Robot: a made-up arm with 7 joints.
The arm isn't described. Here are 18 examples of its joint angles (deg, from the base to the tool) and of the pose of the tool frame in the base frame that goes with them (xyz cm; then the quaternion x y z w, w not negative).
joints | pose
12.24 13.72 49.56 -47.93 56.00 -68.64 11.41 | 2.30 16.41 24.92 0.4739 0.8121 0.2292 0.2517
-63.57 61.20 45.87 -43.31 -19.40 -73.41 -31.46 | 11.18 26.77 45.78 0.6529 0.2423 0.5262 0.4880
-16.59 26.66 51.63 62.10 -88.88 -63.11 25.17 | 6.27 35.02 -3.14 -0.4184 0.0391 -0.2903 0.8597
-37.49 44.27 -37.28 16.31 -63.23 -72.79 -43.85 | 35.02 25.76 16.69 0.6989 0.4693 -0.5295 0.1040
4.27 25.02 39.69 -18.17 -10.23 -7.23 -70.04 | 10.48 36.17 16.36 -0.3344 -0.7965 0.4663 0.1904
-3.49 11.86 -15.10 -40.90 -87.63 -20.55 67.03 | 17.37 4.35 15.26 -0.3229 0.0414 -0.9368 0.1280
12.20 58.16 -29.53 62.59 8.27 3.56 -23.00 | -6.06 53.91 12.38 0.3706 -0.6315 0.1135 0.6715
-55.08 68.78 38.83 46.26 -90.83 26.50 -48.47 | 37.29 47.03 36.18 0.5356 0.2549 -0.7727 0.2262
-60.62 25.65 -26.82 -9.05 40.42 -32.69 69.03 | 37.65 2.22 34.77 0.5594 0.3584 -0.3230 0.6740
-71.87 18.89 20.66 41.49 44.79 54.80 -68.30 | 46.85 25.04 24.02 0.0459 -0.6655 0.6360 0.3879
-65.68 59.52 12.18 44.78 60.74 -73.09 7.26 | 39.02 33.55 42.26 0.4824 0.8412 0.1708 0.1747
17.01 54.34 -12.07 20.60 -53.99 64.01 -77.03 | -11.12 41.24 4.78 0.2957 0.0092 0.7990 0.5235
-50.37 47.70 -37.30 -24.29 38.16 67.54 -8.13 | 37.91 22.32 32.22 0.0437 0.9929 -0.0794 0.0775
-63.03 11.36 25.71 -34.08 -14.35 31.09 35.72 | 40.00 13.76 37.59 0.1435 0.4341 -0.6902 0.5609
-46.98 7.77 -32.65 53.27 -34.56 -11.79 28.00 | 38.07 3.79 -0.88 -0.0516 0.7149 -0.6972 0.0110
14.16 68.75 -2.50 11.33 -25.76 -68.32 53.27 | 12.58 41.15 23.55 0.1822 0.7389 -0.4611 0.4563
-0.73 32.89 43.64 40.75 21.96 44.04 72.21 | -5.16 43.77 2.86 -0.7237 0.6241 0.2421 0.1681
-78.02 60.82 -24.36 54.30 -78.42 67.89 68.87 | 43.64 33.72 27.52 -0.6098 0.6390 -0.4610 0.0859
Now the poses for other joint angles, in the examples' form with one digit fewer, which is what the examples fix.
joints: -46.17 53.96 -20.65 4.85 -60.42 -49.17 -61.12
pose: 39.5 28.3 29.8 -0.797 -0.485 0.357 0.027
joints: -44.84 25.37 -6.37 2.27 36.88 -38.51 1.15
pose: 37.9 13.1 26.7 0.587 0.755 -0.135 0.261
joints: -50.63 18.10 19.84 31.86 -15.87 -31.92 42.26
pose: 43.4 21.7 17.1 -0.048 0.468 -0.634 0.614
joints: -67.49 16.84 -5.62 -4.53 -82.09 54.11 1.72
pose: 42.4 -4.8 28.3 -0.378 -0.348 0.769 0.380
